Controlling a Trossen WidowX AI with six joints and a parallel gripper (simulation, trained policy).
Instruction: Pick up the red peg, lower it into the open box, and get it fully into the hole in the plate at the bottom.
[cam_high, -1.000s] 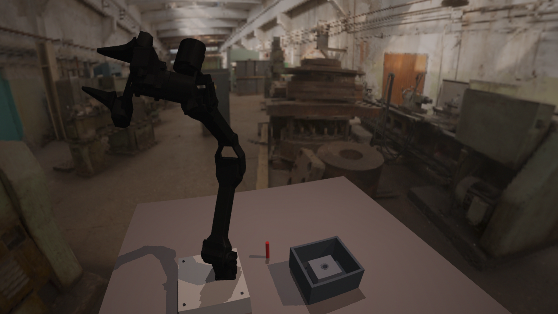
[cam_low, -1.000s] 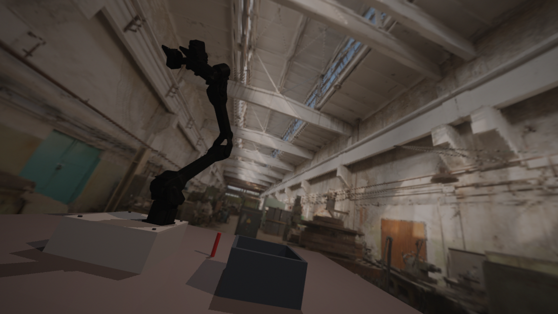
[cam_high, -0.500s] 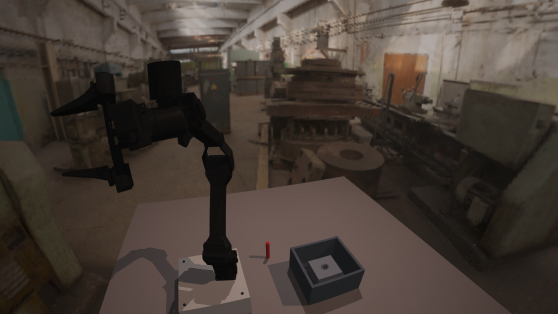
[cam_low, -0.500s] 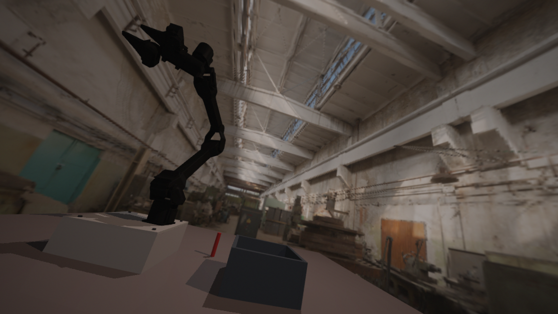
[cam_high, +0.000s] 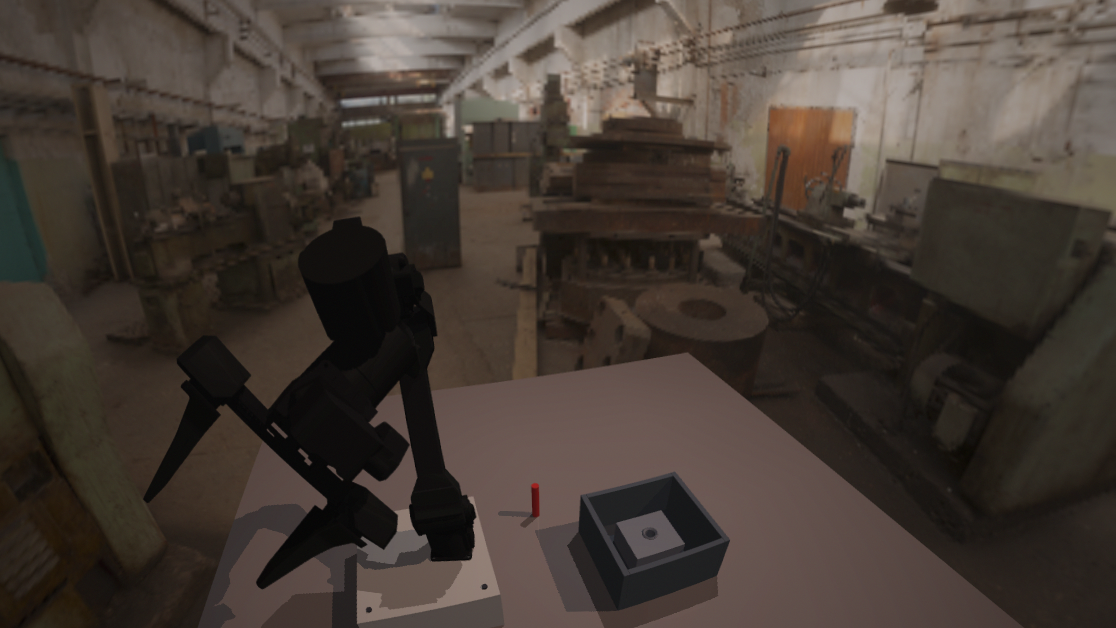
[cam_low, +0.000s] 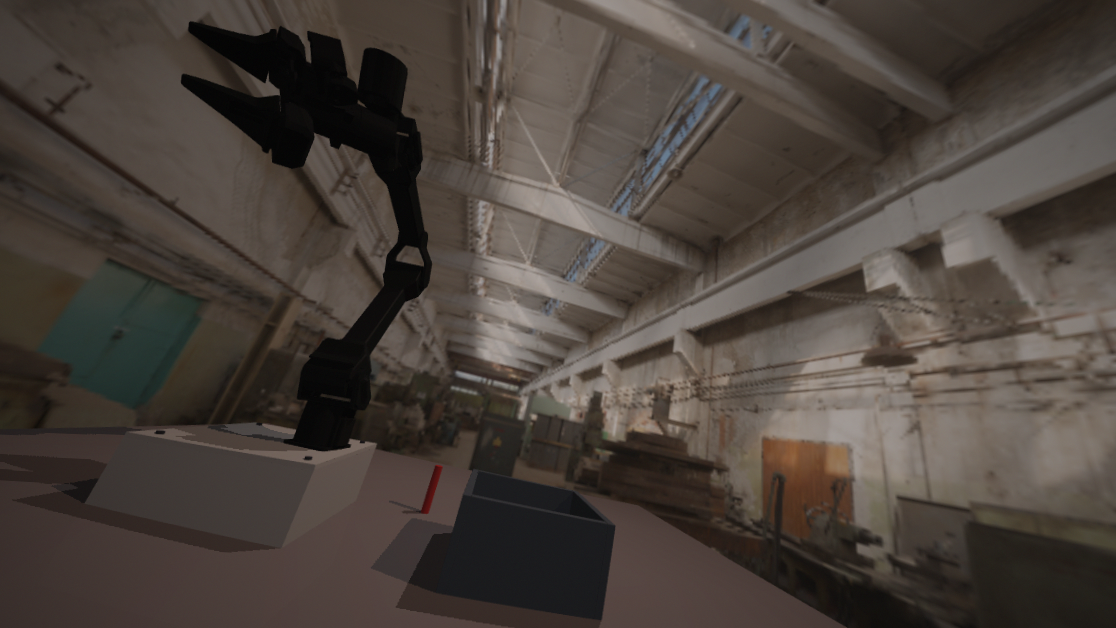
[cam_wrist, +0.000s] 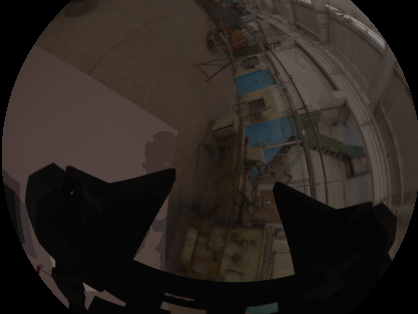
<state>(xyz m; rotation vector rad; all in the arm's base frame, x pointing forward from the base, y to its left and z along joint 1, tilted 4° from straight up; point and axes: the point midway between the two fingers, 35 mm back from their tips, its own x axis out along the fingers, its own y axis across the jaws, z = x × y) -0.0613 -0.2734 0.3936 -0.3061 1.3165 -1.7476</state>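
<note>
Right now my gripper tip is 460 mm to the right of the red peg, 410 mm above it and 240 mm short of it. Round my gripper tip: dark grey box: 430 mm below, 430 mm ahead, 340 mm to the left; then light grey plate: 430 mm ahead, 410 mm below, 340 mm to the left.
</note>
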